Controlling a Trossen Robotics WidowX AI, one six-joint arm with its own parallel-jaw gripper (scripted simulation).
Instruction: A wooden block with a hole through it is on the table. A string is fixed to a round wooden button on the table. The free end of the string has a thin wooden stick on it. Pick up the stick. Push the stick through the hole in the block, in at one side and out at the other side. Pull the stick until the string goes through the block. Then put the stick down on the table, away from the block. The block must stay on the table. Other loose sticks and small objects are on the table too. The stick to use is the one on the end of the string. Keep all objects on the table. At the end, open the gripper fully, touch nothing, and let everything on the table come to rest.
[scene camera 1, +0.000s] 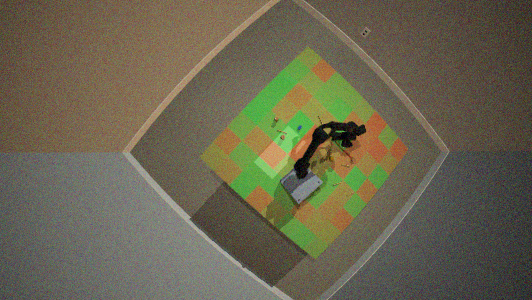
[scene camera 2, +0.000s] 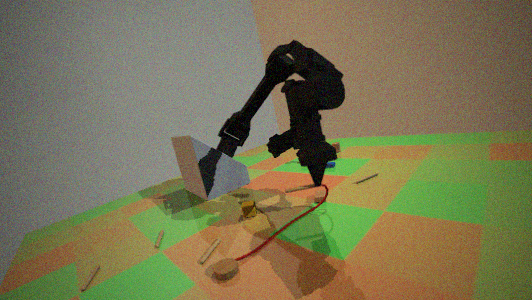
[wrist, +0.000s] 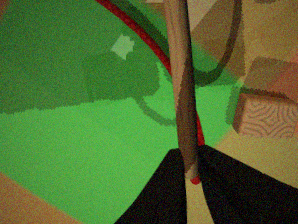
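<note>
Gripper (scene camera 2: 317, 185) visible. Gripper also in the wrist view (wrist: 188, 157).
</note>
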